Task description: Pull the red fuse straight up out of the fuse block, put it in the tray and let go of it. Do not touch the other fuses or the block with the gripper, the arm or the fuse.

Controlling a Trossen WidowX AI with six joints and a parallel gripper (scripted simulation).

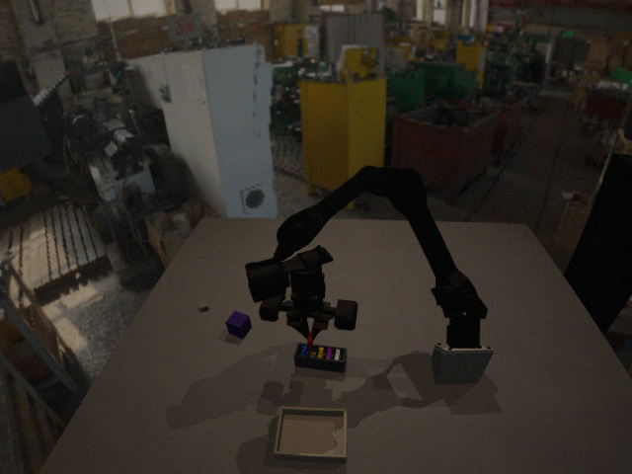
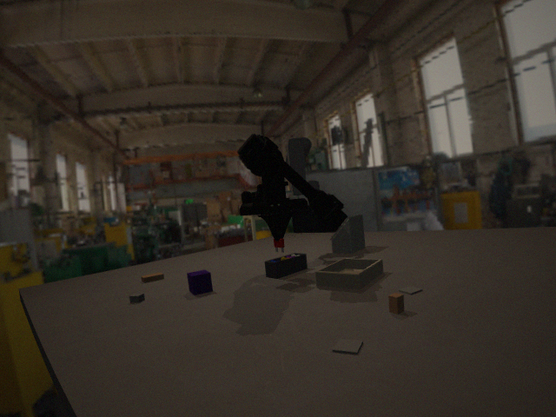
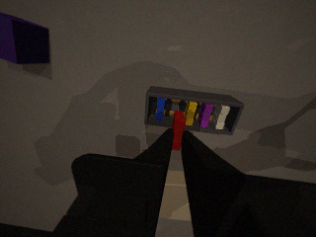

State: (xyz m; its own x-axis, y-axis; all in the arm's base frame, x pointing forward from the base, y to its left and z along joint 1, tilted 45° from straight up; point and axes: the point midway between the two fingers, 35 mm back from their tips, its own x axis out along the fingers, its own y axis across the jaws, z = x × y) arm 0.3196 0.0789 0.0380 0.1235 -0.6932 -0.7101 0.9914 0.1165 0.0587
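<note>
My gripper tip is now 40 mm past the tray, 180 mm to the right of it and 80 mm above it. Round my gripper tip: small dark piece (330 mm ahead, 110 mm to the right, 80 mm below); then purple cube (200 mm ahead, 50 mm to the right, 70 mm below); then red fuse (10 mm below).
</note>
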